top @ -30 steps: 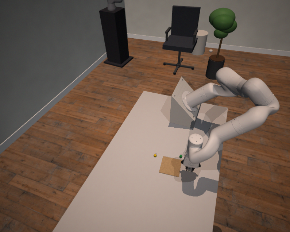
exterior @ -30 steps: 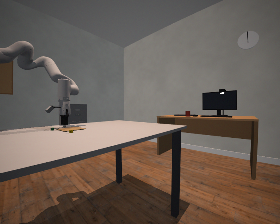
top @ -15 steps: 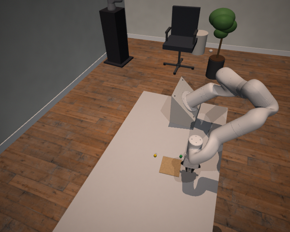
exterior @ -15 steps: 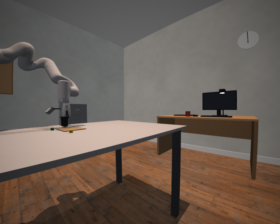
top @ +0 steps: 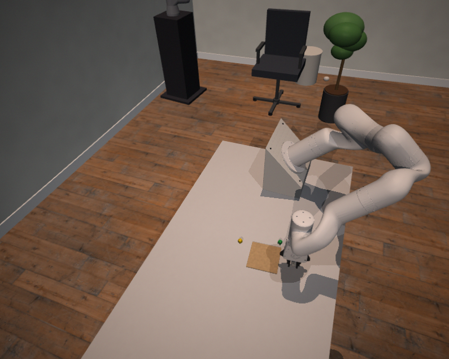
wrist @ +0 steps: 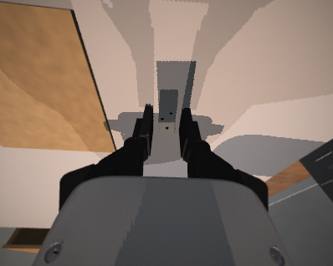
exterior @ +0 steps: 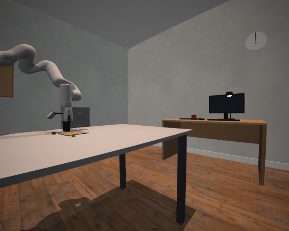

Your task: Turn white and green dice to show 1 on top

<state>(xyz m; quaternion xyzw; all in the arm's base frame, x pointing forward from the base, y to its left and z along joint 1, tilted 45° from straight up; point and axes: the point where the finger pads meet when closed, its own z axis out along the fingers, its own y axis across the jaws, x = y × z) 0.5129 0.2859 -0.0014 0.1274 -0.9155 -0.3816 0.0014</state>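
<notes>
Now: the white die 1 cm below my hand. The rest, counted from my hand: mat: 13 cm to the right, 2 cm below, 2 cm ahead; then yellow die: 27 cm to the right, 1 cm below, 1 cm behind; then green die: 9 cm to the right, 9 cm behind, 1 cm below.
</notes>
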